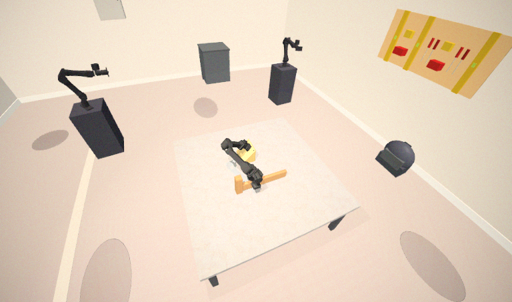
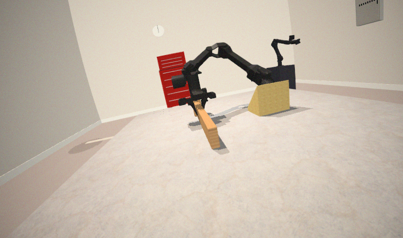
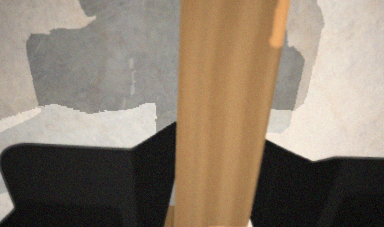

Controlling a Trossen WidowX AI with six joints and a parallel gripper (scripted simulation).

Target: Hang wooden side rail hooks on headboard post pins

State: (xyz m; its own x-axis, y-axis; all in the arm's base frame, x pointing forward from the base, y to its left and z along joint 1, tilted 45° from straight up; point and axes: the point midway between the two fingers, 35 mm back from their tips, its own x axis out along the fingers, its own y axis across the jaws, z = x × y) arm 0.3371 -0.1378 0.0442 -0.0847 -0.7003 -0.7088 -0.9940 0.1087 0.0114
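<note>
The headboard post is 12 cm to the right of my gripper tip, 5 cm above it and 1 cm behind it.
</note>
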